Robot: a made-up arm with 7 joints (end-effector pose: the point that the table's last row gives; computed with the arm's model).
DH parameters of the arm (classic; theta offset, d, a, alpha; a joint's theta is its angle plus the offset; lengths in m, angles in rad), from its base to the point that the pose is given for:
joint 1: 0 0.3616 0 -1.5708
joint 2: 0 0 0 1.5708
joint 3: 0 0.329 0.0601 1.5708
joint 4: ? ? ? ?
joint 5: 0 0.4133 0 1.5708
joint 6: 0 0 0.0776 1.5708
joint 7: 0 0 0 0
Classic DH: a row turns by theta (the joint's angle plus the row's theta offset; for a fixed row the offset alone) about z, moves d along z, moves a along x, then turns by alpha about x.
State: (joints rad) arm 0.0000 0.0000 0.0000 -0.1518 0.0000 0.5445 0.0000
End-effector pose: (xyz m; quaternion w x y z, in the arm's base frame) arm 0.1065 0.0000 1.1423 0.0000 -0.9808 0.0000 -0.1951
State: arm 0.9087 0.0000 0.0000 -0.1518 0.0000 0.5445 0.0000
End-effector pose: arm 0.0655 0.0840 1.1423 0.0856 -0.8813 -0.4304 -0.1753
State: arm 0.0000 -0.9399 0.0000 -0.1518 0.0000 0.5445 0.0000
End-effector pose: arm -0.5676 0.0000 0.9081 0.0000 -0.7861 0.0000 -0.6181
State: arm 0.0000 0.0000 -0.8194 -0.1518 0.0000 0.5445 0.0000
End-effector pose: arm 0.0727 -0.0778 1.1423 0.0777 0.8996 -0.3907 0.1789
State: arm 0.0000 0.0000 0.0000 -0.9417 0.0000 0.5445 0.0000
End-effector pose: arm 0.4136 0.0000 0.9756 0.0000 -0.9803 0.0000 0.1973
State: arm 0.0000 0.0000 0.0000 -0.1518 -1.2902 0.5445 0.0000
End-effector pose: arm 0.0591 -0.0638 1.1495 0.2051 0.7837 -0.5652 0.1559
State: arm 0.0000 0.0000 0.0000 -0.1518 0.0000 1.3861 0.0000
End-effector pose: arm 0.0604 0.0000 1.1858 0.0000 -0.8155 0.0000 -0.5787
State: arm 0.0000 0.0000 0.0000 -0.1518 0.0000 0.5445 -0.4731
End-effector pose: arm 0.1065 0.0000 1.1423 0.0457 0.9535 0.2298 0.1897
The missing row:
joint 4: 0 0 -0.0888 -1.5708
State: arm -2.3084 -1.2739 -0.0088 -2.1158 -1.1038 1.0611 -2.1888
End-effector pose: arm -0.0377 0.0155 0.8889 0.1944 -0.8280 0.3559 0.3871
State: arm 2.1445 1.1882 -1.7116 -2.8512 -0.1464 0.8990 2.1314
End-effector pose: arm 0.2599 0.0249 0.3563 0.7309 -0.0111 -0.6614 0.1681
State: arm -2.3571 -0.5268 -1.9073 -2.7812 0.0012 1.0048 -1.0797
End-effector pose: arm -0.1634 0.2011 0.2278 0.2248 -0.1787 0.5462 -0.7869
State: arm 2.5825 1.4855 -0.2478 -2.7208 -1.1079 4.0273 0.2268
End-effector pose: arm -0.0488 0.0687 0.0602 0.0514 0.0899 0.9340 -0.3418
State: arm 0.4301 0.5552 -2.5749 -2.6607 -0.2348 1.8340 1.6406
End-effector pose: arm -0.1856 -0.3152 0.4846 0.1851 -0.3104 -0.9015 -0.2378
